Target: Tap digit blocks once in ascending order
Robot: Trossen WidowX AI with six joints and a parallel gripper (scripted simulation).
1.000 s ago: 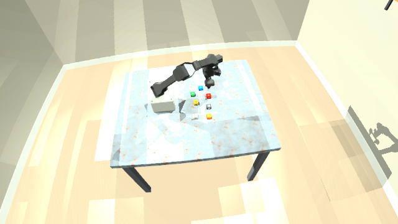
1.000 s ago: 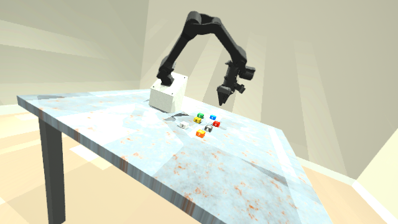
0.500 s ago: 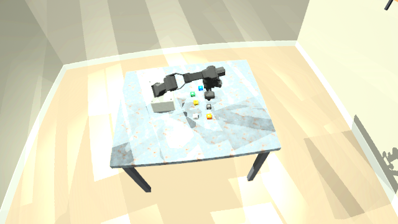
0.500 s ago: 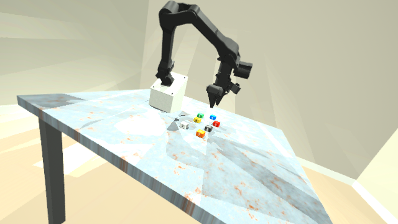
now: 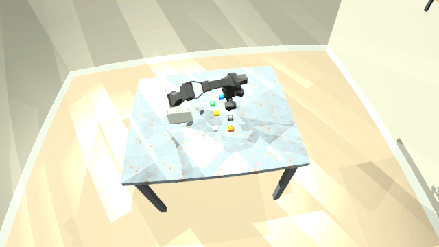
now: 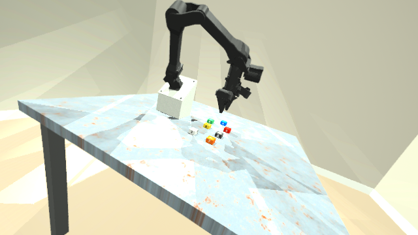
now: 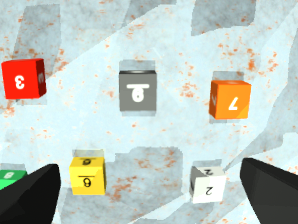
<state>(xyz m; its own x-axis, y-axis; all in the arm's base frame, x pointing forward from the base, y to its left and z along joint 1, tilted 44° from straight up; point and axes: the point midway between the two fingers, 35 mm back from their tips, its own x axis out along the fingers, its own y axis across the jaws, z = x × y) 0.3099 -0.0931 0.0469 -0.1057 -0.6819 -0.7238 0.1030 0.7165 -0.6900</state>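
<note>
Right now the white block is 11 cm below my gripper tip, 10 cm behind it and 6 cm to the right of it. The rest, counted from my gripper tip: yellow block 11 cm below, 7 cm behind, 6 cm to the left; orange block 11 cm below, 8 cm to the right, 1 cm behind; black block 11 cm below, 1 cm ahead.
</note>
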